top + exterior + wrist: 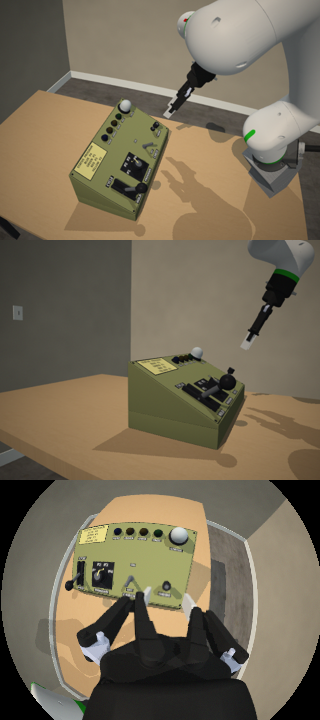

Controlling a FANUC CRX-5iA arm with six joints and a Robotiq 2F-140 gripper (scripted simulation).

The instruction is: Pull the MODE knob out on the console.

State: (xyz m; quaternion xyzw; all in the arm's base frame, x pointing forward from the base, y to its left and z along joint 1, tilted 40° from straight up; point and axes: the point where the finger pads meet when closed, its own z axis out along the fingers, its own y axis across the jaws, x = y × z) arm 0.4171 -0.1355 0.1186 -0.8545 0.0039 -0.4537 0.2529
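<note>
My gripper is now 13 cm above the mode knob, 6 cm short of it and 2 cm to the right of it. From my hand the other things lie so: grey toggle 14 cm below, 13 cm to the left, 3 cm ahead; then olive console 20 cm to the left, 15 cm below, 5 cm ahead; then program selector 25 cm to the left, 13 cm below, 2 cm ahead.
</note>
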